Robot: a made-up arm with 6 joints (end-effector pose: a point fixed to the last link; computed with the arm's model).
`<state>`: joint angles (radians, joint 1 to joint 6).
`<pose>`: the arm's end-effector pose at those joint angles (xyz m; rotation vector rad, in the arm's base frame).
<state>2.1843 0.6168 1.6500 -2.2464 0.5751 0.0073</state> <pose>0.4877 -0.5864 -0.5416 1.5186 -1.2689 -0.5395</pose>
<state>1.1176 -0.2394 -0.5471 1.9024 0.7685 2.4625</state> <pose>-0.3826 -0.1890 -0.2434 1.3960 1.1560 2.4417</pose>
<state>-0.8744 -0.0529 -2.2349 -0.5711 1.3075 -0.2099</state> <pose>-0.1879 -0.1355 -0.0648 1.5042 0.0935 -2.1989</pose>
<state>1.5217 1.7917 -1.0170 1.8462 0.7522 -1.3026</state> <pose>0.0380 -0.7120 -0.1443 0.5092 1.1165 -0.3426</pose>
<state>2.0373 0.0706 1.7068 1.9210 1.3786 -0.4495</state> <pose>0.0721 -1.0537 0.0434 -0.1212 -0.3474 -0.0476</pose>
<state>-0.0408 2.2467 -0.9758 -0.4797 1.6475 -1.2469</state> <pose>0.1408 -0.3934 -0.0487 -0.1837 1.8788 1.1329</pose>
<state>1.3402 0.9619 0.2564 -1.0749 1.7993 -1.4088</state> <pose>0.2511 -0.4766 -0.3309 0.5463 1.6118 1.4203</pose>
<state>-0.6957 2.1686 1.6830 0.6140 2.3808 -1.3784</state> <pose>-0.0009 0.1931 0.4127 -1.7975 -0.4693 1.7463</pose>
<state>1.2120 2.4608 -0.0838 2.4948 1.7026 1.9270</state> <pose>0.2837 -0.3048 -0.3109 0.7105 -2.1416 -2.1763</pose>
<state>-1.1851 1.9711 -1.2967 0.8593 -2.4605 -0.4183</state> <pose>-0.7126 0.0515 0.0748 -1.2727 -1.0878 -2.4744</pose>
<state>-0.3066 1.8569 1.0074 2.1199 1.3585 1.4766</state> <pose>0.2451 -0.3567 0.7499 -1.4779 -0.0922 0.6533</pose>
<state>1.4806 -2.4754 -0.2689 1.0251 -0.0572 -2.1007</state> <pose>-0.0207 0.5148 -0.0650 0.3110 0.0141 2.7534</pose>
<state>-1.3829 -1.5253 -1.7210 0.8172 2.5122 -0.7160</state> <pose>0.0893 -0.6202 -0.2347 0.4433 -0.4052 -0.8698</pose>
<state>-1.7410 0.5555 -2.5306 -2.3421 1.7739 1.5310</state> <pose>-0.0883 -0.2514 -0.3294 0.8737 0.4686 1.9407</pose>
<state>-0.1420 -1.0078 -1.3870 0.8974 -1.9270 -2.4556</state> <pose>0.0896 -0.8470 -0.4755 0.3447 -1.3822 -0.7945</pose>
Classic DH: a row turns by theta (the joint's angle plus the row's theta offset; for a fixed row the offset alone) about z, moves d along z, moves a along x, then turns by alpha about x. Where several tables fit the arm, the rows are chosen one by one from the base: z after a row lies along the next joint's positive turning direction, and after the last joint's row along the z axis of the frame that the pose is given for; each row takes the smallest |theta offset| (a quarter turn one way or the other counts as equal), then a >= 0, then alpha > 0; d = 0 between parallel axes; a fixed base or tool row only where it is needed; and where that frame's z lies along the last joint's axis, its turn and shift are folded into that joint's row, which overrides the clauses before.
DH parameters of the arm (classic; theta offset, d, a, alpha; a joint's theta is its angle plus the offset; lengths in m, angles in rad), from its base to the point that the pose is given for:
base (fixed): 0 0.066 0 -1.5708
joint 1: -1.5708 -0.3119 0.0495 1.5708
joint 2: -1.5708 -0.0045 0.2586 1.5708
joint 3: 0 0.0002 -0.0148 1.5708
joint 4: 0 -0.0456 0.1234 1.5708
joint 5: 1.5708 0.0252 0.0404 -1.5708
joint 6: 0 -0.5004 0.1096 1.5708
tool (fixed): 0 -0.1061 0 0

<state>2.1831 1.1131 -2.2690 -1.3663 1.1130 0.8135</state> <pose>0.0894 0.0141 0.1661 -0.6332 1.0087 -2.6019</pose>
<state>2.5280 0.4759 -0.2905 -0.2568 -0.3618 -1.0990</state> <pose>0.2693 -0.9574 -0.5403 0.1329 1.2646 0.7622</pose>
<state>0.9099 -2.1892 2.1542 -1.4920 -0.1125 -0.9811</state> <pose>-0.4917 -0.6382 -0.2842 0.5746 2.0412 0.0733</pose>
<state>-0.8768 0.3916 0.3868 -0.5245 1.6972 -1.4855</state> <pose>0.1346 -0.5419 0.5573 -0.2440 -1.2701 1.3817</pose>
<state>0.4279 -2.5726 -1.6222 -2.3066 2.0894 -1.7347</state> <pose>0.1495 -0.2212 0.3480 0.2628 -1.8420 1.1407</pose>
